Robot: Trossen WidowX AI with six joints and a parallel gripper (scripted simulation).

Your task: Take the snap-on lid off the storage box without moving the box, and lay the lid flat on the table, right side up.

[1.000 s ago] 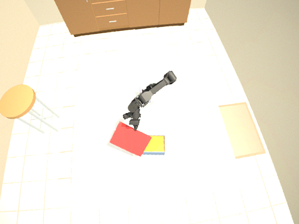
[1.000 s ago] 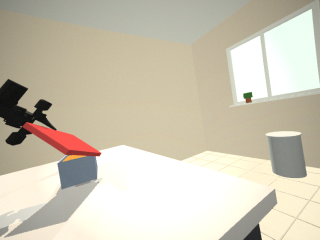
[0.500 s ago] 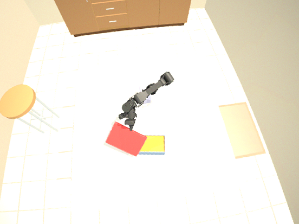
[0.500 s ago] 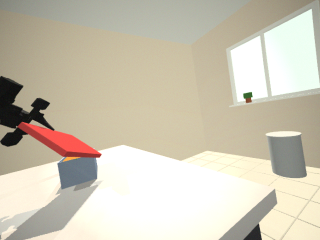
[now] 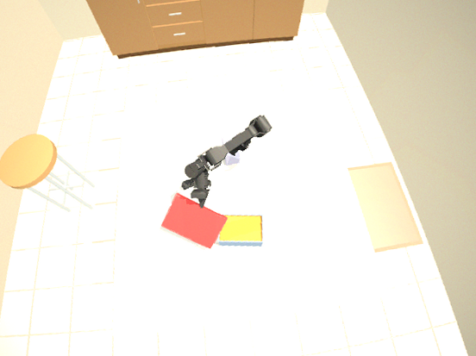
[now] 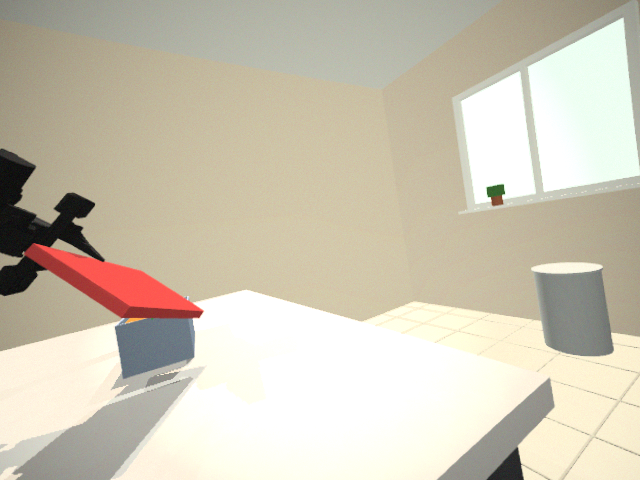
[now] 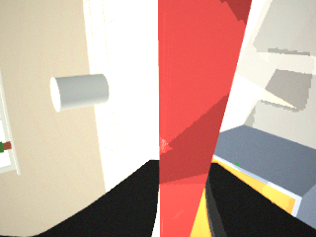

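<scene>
Now: gripper tip 5 cm short of the red lid, 5 cm above it and 4 cm to the left of it. The rest, counted from my gripper tip: storage box: 18 cm below, 17 cm to the left, 6 cm ahead.
</scene>
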